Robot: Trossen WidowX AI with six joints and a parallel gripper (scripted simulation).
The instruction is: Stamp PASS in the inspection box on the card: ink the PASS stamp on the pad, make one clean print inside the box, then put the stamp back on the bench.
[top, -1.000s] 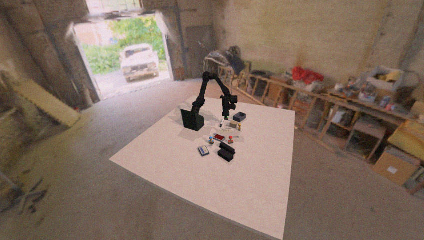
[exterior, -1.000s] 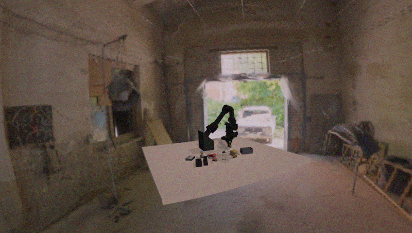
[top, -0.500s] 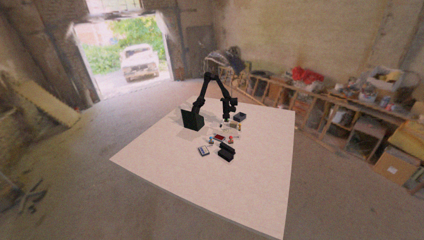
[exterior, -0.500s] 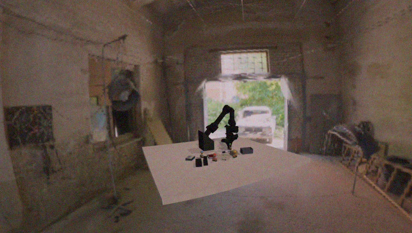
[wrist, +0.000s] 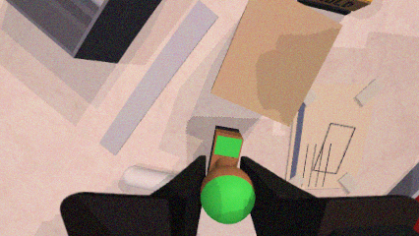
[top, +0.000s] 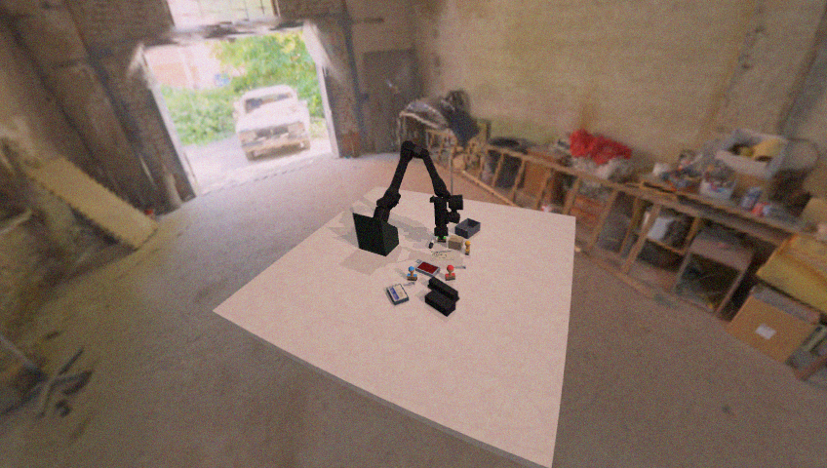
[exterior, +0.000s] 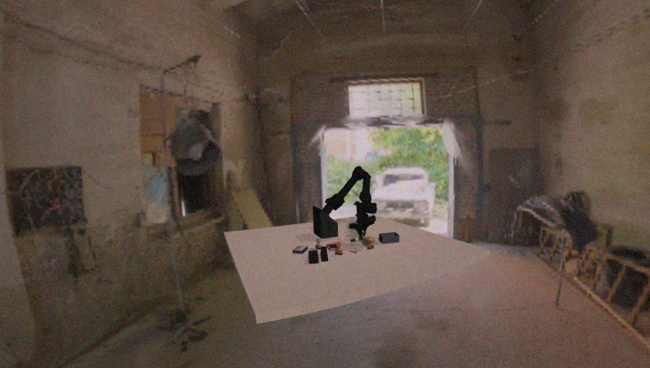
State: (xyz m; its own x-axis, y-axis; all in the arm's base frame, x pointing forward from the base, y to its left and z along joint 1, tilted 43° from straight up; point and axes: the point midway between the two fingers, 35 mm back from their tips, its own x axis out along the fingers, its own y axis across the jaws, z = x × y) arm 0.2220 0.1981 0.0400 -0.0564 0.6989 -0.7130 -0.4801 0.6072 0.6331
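Right now the green-knobbed stamp is right at my gripper tip. From my gripper tip the other things lie so: white marker 4 cm behind, 2 cm to the right, 3 cm below; then card 5 cm ahead, 8 cm to the right, 4 cm below; then cardboard box 7 cm ahead, 1 cm to the left, 1 cm below.
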